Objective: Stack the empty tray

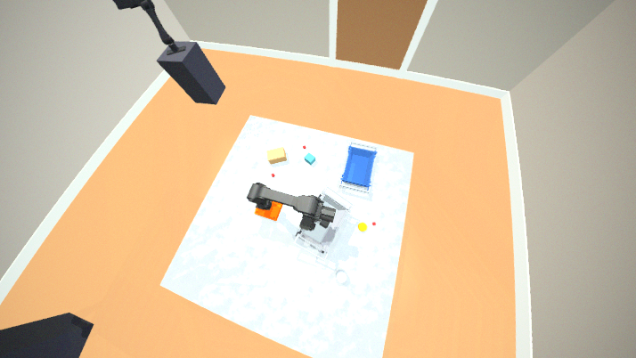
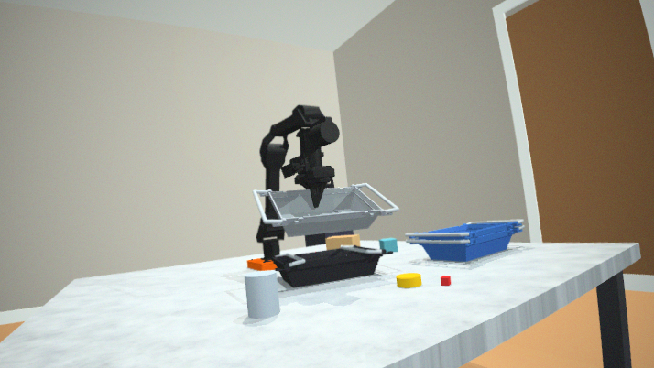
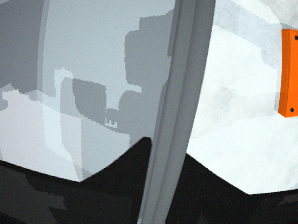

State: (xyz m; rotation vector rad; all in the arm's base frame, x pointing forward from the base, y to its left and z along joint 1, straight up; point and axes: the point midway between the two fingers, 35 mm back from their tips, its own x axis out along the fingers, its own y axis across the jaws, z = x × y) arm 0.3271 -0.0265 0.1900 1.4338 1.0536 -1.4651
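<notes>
Right now the grey tray is 7 cm ahead of my gripper tip and 2 cm to the right of it. From my gripper tip the other things lie so: cyan cube: 12 cm behind, 40 cm to the left, 16 cm below; grey cylinder: 20 cm ahead, 27 cm to the right, 15 cm below; yellow disc: 29 cm ahead, 1 cm to the left, 17 cm below.
</notes>
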